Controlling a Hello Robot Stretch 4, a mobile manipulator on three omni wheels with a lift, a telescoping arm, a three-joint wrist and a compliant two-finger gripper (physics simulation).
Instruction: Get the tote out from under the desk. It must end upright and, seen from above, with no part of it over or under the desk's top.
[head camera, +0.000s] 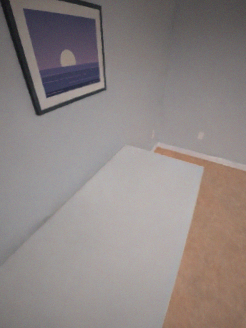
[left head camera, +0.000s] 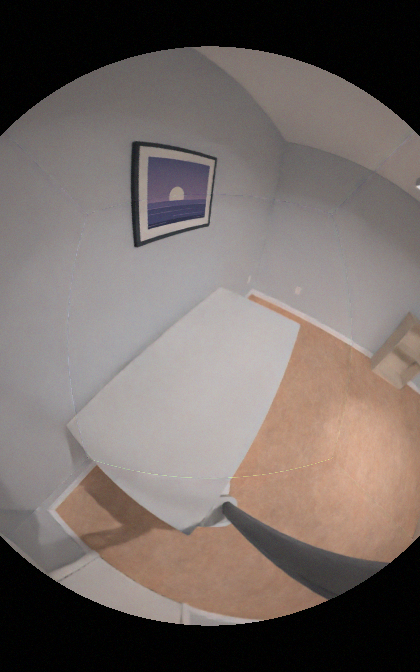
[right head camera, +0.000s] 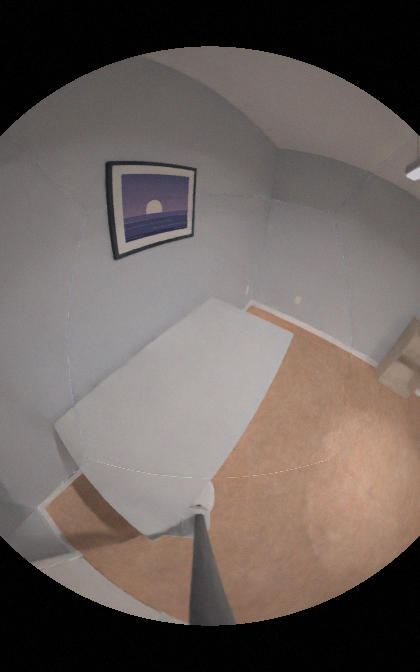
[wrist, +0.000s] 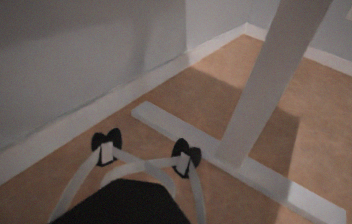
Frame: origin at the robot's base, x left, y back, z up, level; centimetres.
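Where they show: gripper, fingertip midpoint: (wrist: 147, 145).
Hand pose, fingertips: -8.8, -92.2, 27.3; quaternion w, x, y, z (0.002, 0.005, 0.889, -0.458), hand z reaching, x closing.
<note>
After its pixels a point has its place, as x, y, z.
The desk's pale grey top (head camera: 125, 225) @(-2.6, -58.3, 69.3) (left head camera: 200, 390) (right head camera: 180, 400) stands along the wall under a framed picture. In the wrist view, a desk leg (wrist: 272, 85) @(-32.7, -114.1, 26.7) rises from a long foot bar (wrist: 195, 140) on the floor. My gripper (wrist: 147, 145) @(-8.8, -92.2, 27.3) is open, with its two black fingertips apart and floor between them. It is low, on the near side of the foot bar. In the left and right head camera views, the arm reaches to the desk's near end and the fingers are hidden. The tote does not show in any of the views.
A framed sunset picture (head camera: 65, 55) @(24.0, -98.9, 149.9) (left head camera: 175, 192) (right head camera: 152, 210) hangs above the desk. In the wrist view, a wall with a white baseboard (wrist: 90, 112) @(9.9, -123.6, 3.2) runs along the left to a corner. A beige shelf unit (left head camera: 387, 356) (right head camera: 391, 369) stands at the far right.
</note>
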